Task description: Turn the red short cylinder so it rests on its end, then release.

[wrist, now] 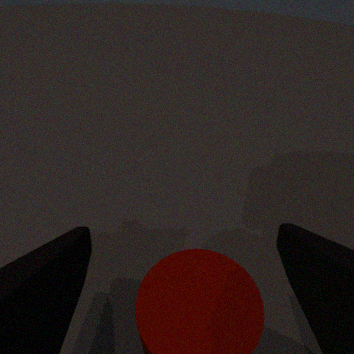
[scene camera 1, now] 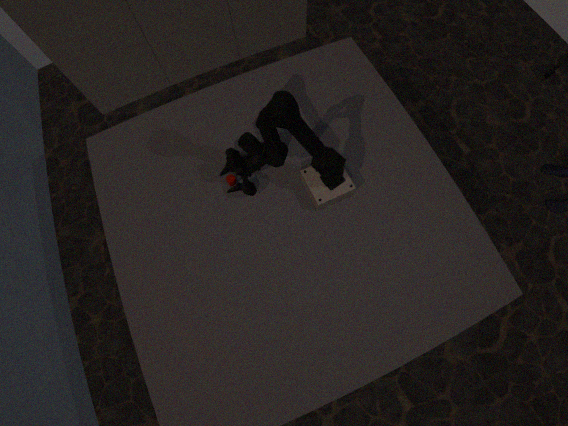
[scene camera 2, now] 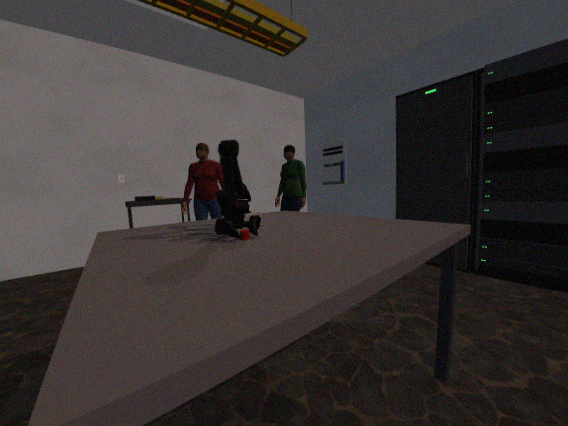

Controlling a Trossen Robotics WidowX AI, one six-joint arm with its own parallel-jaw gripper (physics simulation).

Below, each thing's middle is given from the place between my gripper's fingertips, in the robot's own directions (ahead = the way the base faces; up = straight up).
Labels:
Now: the red short cylinder [wrist: 195, 293] 3 cm behind my hand.

